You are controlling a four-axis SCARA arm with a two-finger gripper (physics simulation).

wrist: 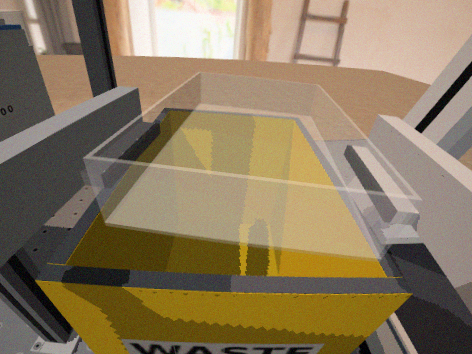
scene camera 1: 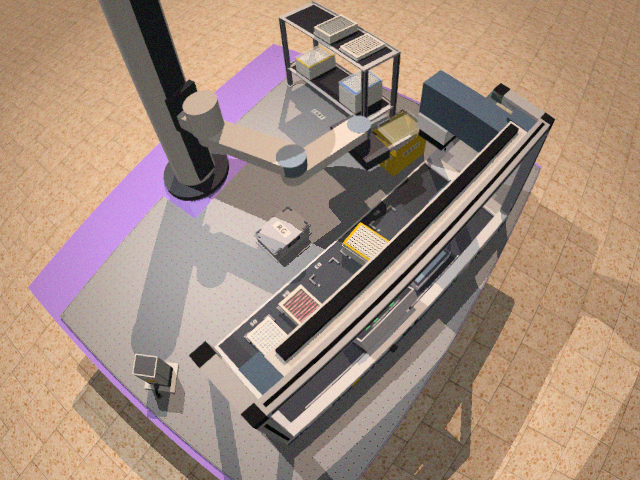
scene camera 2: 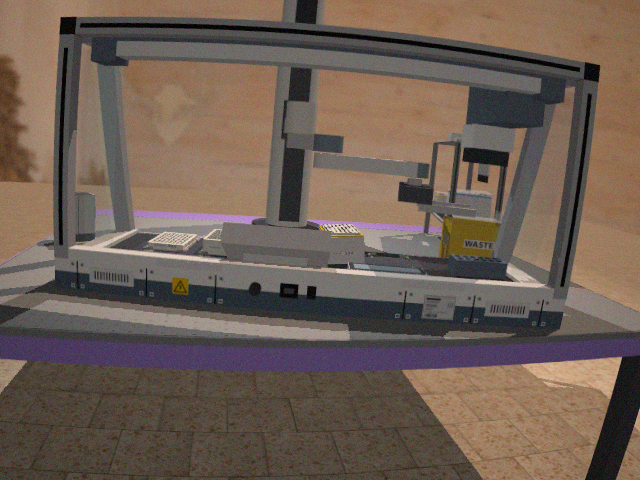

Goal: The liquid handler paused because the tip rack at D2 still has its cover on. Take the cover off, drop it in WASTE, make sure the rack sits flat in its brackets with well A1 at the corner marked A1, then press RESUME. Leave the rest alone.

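Frame: origin at the arm's base, x back, y right, z up, level; millimetres.
Seen in the pictures: gripper, between the fingertips: (wrist: 254, 121) (scene camera 1: 398, 126); arm's base, origin of its link: (scene camera 1: 196, 172).
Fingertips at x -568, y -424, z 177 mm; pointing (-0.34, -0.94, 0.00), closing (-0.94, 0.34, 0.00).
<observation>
Offsets run from my fingertips to a thing's top centre. "*": to the spot under its first point.
My gripper (scene camera 1: 397, 132) (scene camera 2: 448, 208) (wrist: 254, 121) is shut on the clear cover @(dx -4, dy -11, dz +5 mm) (wrist: 240, 205), with one finger at each side of it. The cover is over the open mouth of the yellow WASTE bin @(dx +4, dy -18, dz -29 mm) (scene camera 1: 408, 156) (scene camera 2: 470, 233) (wrist: 225, 311), close above its rim. The yellow-edged tip rack (scene camera 1: 364, 241) (scene camera 2: 341, 230) stands uncovered in the handler deck, its tip grid showing. The handler's beam hides part of the rack in scene camera 1. Its A1 corner mark cannot be read, and I cannot tell whether it sits fully flat. The RESUME label is not readable.
A shelf rack @(* dx +127, dy +7, dz +101 mm) (scene camera 1: 364, 90) stands behind the bin. The blue-grey pipetting head (scene camera 1: 460, 111) (scene camera 2: 504, 108) is beside it. The handler's top beam @(* dx -279, dy +546, dz +346 mm) (scene camera 1: 398, 240) (scene camera 2: 330, 36) crosses above the deck. An RG box @(dx +127, dy +464, dz -108 mm) (scene camera 1: 280, 230), a red-striped plate @(dx -93, dy +640, dz -81 mm) (scene camera 1: 300, 304) and a white plate (scene camera 1: 267, 334) (scene camera 2: 173, 240) are also there.
</observation>
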